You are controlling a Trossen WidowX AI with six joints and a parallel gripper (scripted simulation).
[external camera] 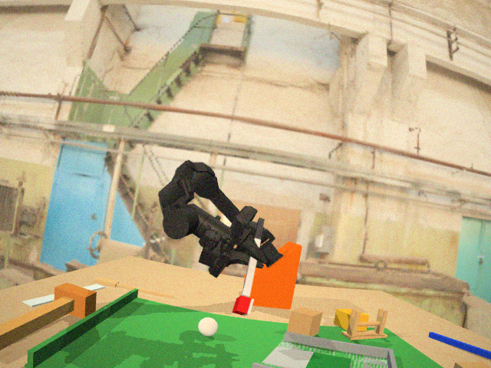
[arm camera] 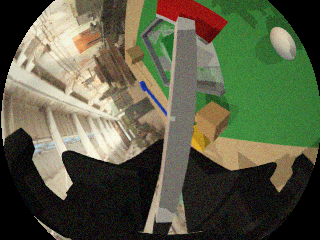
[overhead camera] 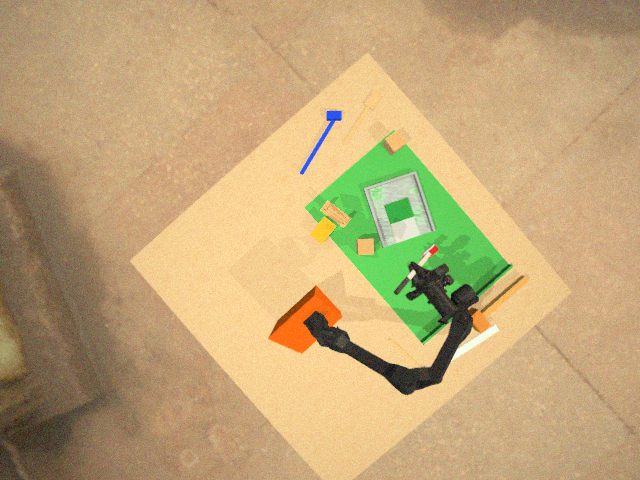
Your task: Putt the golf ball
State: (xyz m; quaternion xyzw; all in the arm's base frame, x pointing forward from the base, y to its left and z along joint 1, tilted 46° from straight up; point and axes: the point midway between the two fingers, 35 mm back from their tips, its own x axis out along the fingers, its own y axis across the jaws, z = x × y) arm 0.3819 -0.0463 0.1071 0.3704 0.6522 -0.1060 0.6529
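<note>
My gripper tip is 30 mm short of the white golf ball, 100 mm to the left of it and 150 mm above it. Also, from my gripper tip: green mat 90 mm ahead, 40 mm to the left, 180 mm below; then small wooden rack 60 mm behind, 300 mm to the left, 140 mm below; then yellow block 140 mm behind, 290 mm to the left, 150 mm below.
</note>
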